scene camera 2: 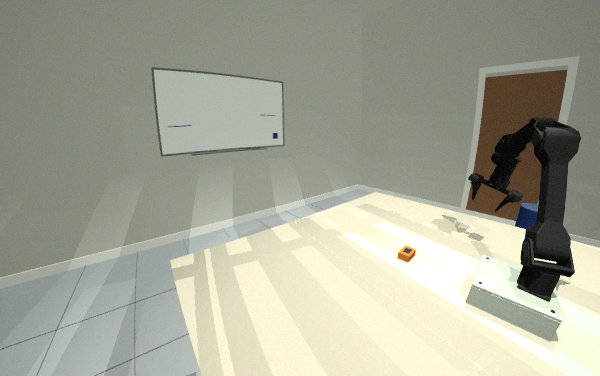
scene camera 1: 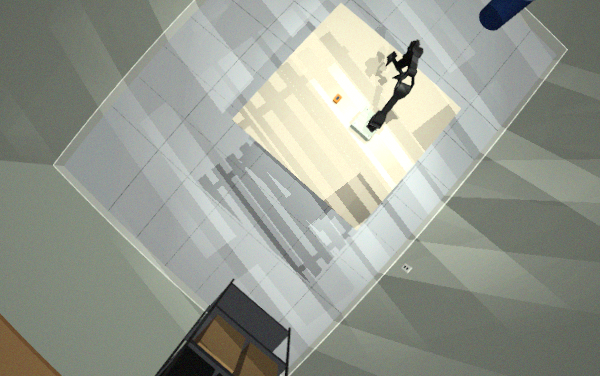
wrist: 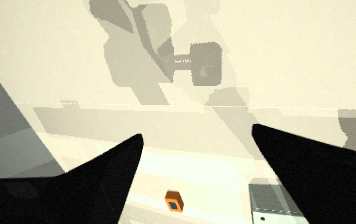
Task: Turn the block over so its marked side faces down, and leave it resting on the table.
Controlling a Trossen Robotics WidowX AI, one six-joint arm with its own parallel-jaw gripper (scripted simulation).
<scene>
My gripper (scene camera 2: 483, 205) is open and holds nothing.
My gripper shows as well in the wrist view (wrist: 196, 134).
</scene>
